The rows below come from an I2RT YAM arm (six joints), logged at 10 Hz.
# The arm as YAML. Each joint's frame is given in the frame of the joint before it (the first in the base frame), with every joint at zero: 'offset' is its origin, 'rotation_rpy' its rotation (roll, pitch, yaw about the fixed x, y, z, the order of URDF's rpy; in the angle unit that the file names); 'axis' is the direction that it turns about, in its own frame. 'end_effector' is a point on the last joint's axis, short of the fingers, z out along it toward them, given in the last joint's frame.
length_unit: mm
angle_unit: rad
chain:
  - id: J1
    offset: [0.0, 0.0, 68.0]
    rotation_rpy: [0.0, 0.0, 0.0]
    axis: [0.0, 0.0, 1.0]
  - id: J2
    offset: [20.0, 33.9, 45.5]
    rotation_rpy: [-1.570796, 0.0, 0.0]
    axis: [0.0, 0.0, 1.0]
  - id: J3
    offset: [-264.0, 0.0, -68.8]
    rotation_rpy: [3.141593, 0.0, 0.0]
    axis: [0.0, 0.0, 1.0]
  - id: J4
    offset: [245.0, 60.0, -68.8]
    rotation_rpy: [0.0, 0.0, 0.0]
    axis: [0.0, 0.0, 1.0]
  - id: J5
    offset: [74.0, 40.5, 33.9]
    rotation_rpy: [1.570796, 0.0, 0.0]
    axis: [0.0, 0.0, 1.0]
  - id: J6
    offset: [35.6, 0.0, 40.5]
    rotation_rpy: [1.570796, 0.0, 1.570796]
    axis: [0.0, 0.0, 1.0]
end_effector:
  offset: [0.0, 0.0, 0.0]
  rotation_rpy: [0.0, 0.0, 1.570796]
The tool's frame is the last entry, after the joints.
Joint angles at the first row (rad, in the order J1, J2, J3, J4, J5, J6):
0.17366 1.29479 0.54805 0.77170 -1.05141 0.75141
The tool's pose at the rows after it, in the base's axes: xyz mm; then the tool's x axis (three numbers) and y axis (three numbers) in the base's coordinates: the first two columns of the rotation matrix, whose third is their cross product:
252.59 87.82 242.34 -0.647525 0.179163 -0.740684 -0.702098 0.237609 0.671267
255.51 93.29 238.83 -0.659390 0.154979 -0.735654 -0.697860 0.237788 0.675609
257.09 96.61 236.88 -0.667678 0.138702 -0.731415 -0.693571 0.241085 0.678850
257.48 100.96 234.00 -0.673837 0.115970 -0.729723 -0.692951 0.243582 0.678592
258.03 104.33 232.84 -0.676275 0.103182 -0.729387 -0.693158 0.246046 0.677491
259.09 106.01 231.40 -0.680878 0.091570 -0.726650 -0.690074 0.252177 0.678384
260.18 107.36 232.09 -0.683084 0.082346 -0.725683 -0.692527 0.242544 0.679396
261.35 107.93 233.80 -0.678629 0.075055 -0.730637 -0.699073 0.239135 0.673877
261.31 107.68 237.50 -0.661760 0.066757 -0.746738 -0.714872 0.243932 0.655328
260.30 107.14 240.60 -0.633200 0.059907 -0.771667 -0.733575 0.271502 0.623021
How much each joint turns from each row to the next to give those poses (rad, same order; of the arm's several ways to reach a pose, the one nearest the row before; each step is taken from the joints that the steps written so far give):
0.04519 0.01913 0.02393 -0.08624 0.00105 -0.06415
0.01755 0.02137 0.01633 -0.03615 0.00178 -0.02910
0.01067 0.01056 0.01206 -0.03337 0.00299 -0.02225
0.01524 0.00909 0.00911 -0.03734 0.00345 -0.03123
0.01166 0.00672 0.00827 -0.02191 0.00620 -0.01771
0.00501 0.00652 0.00914 -0.02864 0.00356 -0.01970
0.00288 0.00593 0.00907 -0.00738 -0.01074 -0.00346
0.00040 0.00193 0.01090 -0.01370 -0.00607 -0.01225
-0.00077 -0.00980 0.01211 -0.02963 0.00072 -0.03141
0.00079 -0.01670 0.00918 -0.04430 0.02522 -0.05416

